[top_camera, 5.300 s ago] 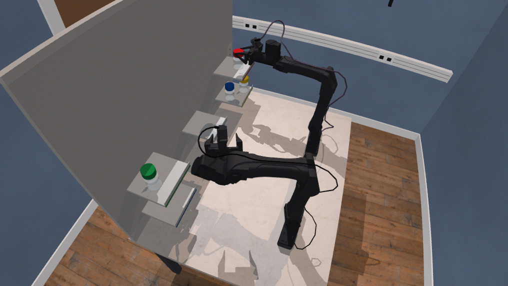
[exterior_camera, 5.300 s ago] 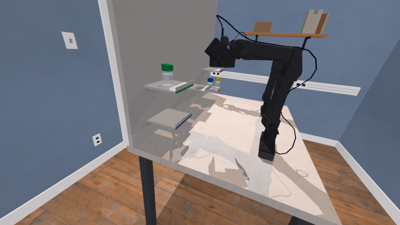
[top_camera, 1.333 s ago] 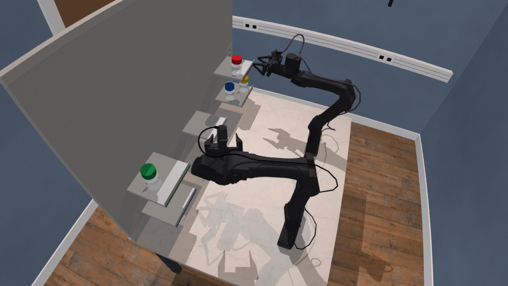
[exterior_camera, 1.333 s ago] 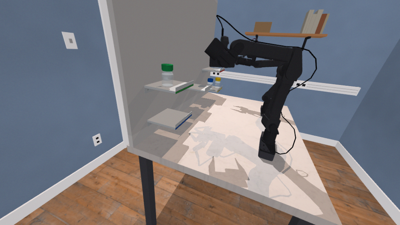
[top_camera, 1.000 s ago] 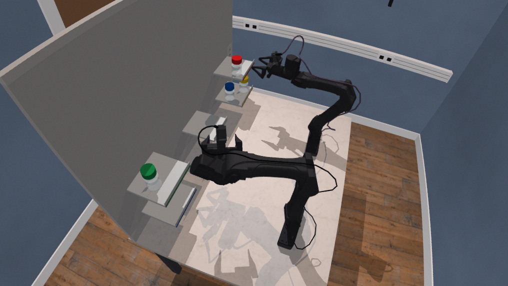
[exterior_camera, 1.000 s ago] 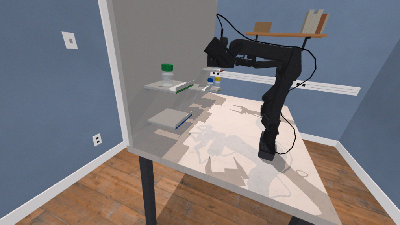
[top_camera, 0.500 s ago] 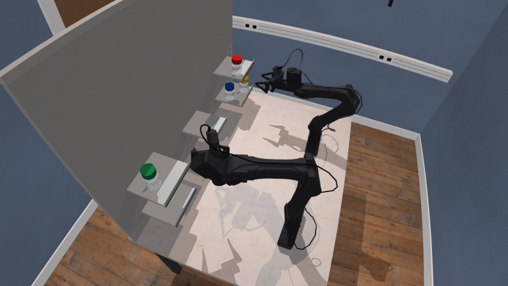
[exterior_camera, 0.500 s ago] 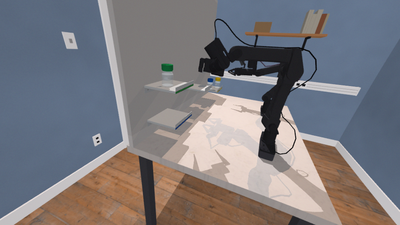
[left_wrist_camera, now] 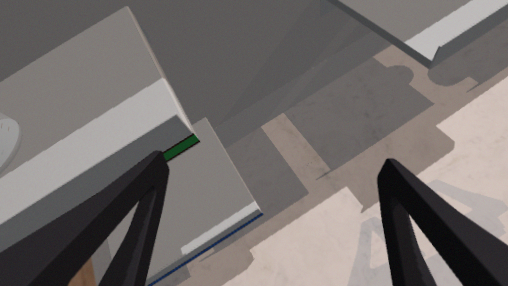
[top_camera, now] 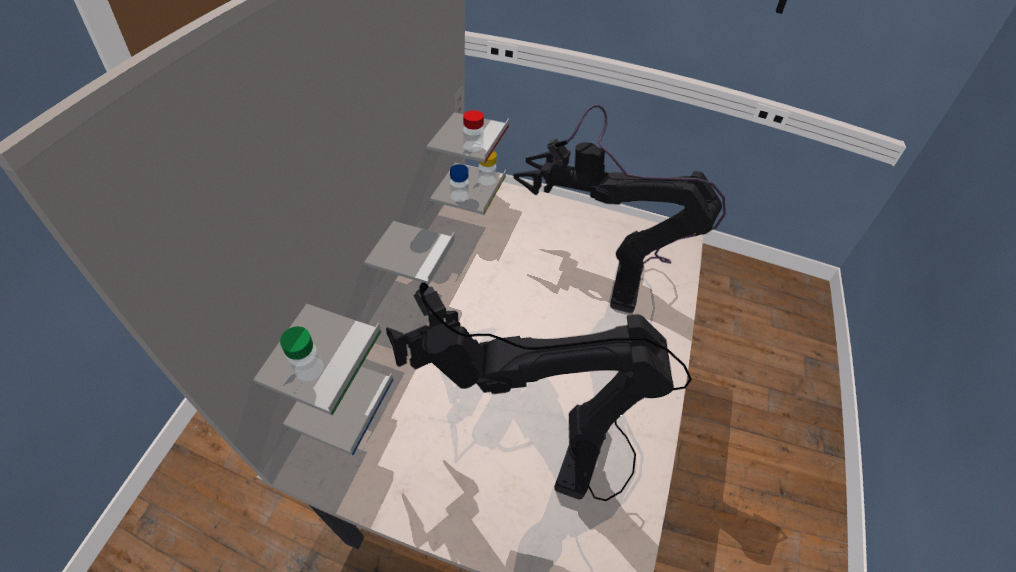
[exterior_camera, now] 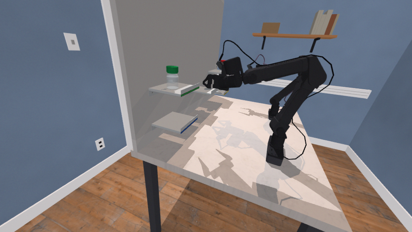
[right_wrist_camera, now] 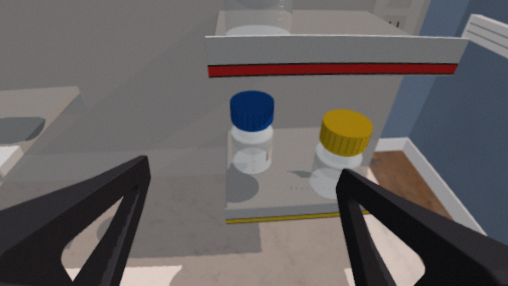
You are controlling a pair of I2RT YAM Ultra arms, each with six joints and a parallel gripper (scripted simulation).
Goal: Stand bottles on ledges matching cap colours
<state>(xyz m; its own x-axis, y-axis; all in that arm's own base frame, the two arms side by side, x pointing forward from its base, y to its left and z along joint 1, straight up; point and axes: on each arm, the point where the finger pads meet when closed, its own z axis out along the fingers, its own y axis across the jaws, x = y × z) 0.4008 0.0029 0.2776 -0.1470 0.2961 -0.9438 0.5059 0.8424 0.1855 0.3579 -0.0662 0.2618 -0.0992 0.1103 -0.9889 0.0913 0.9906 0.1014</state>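
The blue-capped bottle is 190 mm ahead of my right hand, 130 mm below it and 10 mm to the right of it. Also, from my right hand: grey wall panel (340 mm to the left, 290 mm ahead, 170 mm above); then yellow-capped bottle (140 mm ahead, 130 mm below, 120 mm to the right); then red-capped bottle (150 mm ahead, 60 mm above, 20 mm to the right).
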